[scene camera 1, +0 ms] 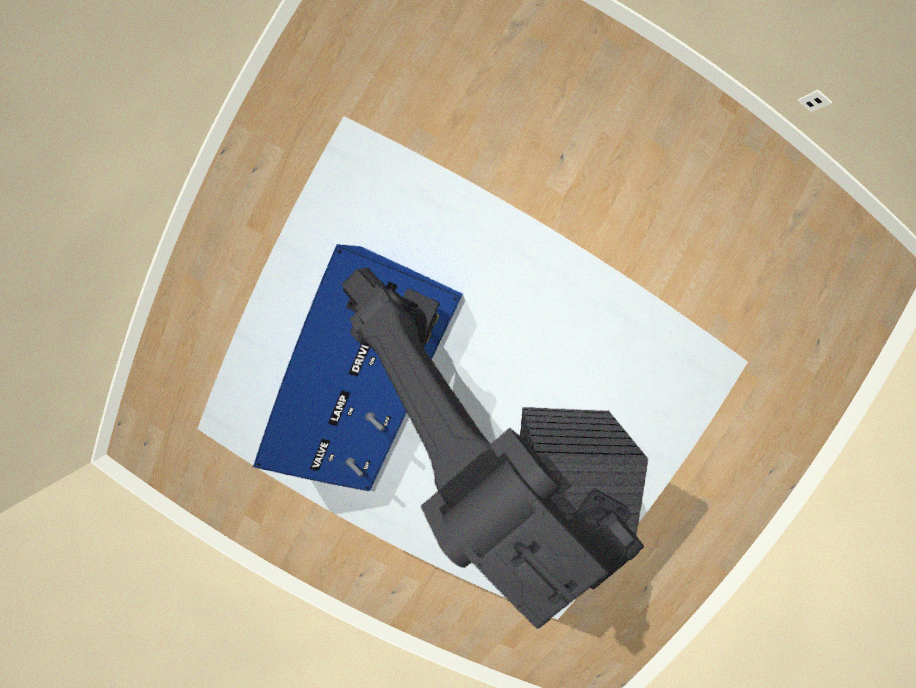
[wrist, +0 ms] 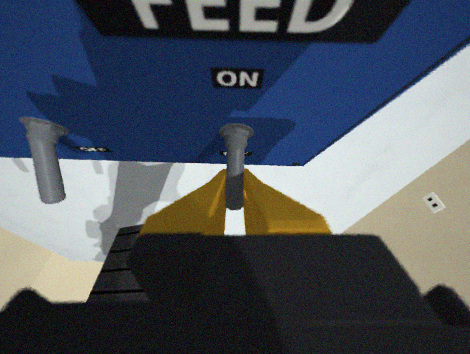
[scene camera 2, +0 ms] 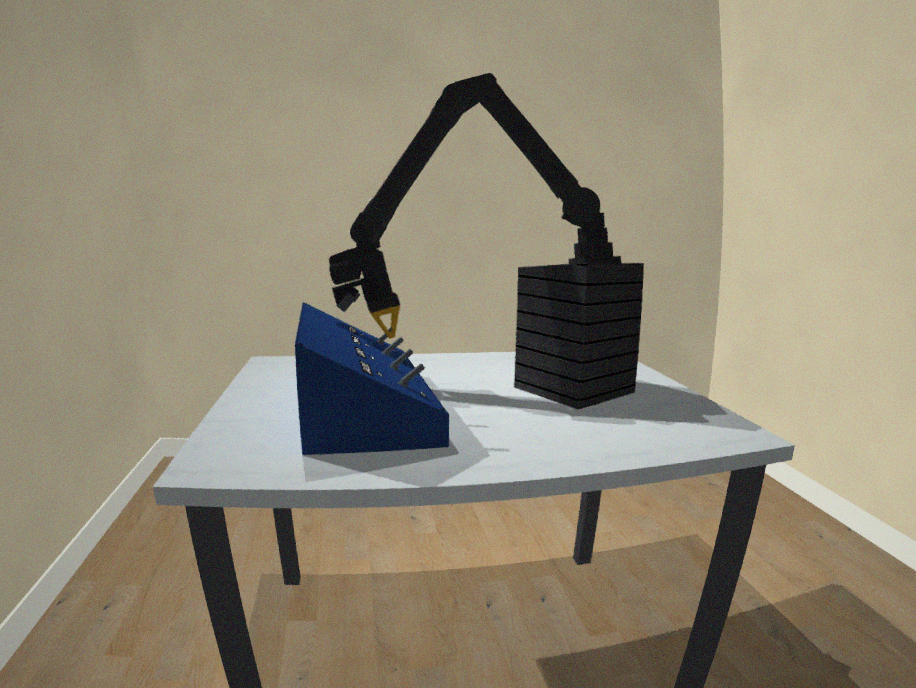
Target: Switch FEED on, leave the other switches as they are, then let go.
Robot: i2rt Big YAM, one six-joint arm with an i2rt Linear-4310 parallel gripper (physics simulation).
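Pixels of known places: gripper, fingertip midpoint: (scene camera 1: pixel 428 321) (wrist: pixel 234 176) (scene camera 2: pixel 391 337); arm's base, origin of the base link: (scene camera 1: pixel 593 524) (scene camera 2: pixel 594 264).
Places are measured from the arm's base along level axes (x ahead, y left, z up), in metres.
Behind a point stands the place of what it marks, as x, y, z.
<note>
The blue sloped switch box (scene camera 1: pixel 296 399) {0.593, 0.120, -0.124} (scene camera 2: pixel 370 414) {0.498, 0.296, -0.227} (wrist: pixel 150 65) {0.510, -0.103, -0.176} stands on the table. The grey FEED lever (wrist: pixel 235 160) {0.461, -0.138, -0.182} leans away from its ON label (wrist: pixel 237 78) {0.509, -0.134, -0.178}, over its partly hidden OFF label. My gripper (wrist: pixel 234 176) {0.439, -0.140, -0.187} (scene camera 2: pixel 390 335) {0.439, -0.140, -0.187} is shut on the lever's outer part, with a yellow finger at each side. The DRIVE lever (wrist: pixel 47 170) {0.442, -0.023, -0.177} (scene camera 2: pixel 393 345) {0.442, -0.014, -0.180} leans the same way. The LAMP lever (scene camera 1: pixel 375 421) {0.433, 0.096, -0.178} (scene camera 2: pixel 402 359) {0.431, 0.106, -0.182} and VALVE lever (scene camera 1: pixel 356 466) {0.422, 0.214, -0.182} (scene camera 2: pixel 411 373) {0.424, 0.224, -0.179} lean to their OFF labels. My arm hides the FEED lever in scene camera 1.
The white table (scene camera 1: pixel 592 311) {0.141, -0.326, -0.294} (scene camera 2: pixel 244 414) {0.757, 0.092, -0.295} carries the box and my ribbed dark pedestal (scene camera 1: pixel 592 444) {0.061, -0.112, -0.078} (scene camera 2: pixel 577 333) {0.077, 0.106, -0.136}. The DRIVE lever is the nearest neighbour, left of my fingers in the wrist view. A wall socket (scene camera 1: pixel 814 100) (wrist: pixel 433 202) is far off.
</note>
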